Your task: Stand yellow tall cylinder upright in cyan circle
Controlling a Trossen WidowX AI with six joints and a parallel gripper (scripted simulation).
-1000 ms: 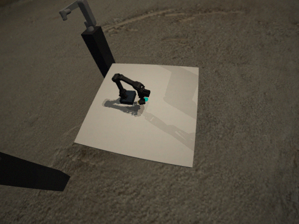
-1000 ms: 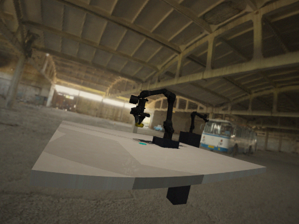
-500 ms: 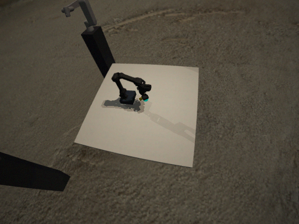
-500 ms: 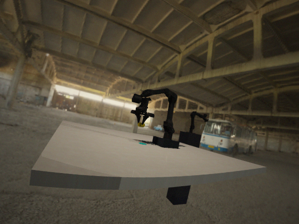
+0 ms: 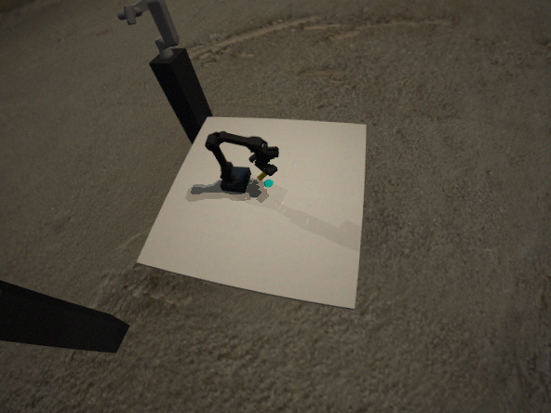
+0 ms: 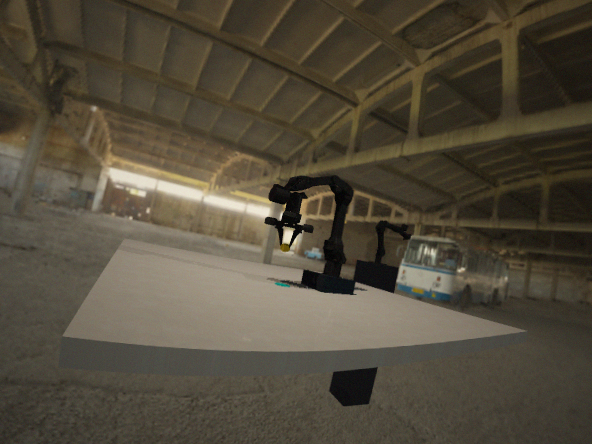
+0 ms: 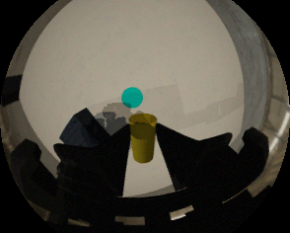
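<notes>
My gripper tip is 1 cm past the cyan circle, 2 cm to the right of it and 14 cm above it. From my gripper tip the other things lie so: yellow tall cylinder: 1 cm behind, 2 cm to the right.
</notes>
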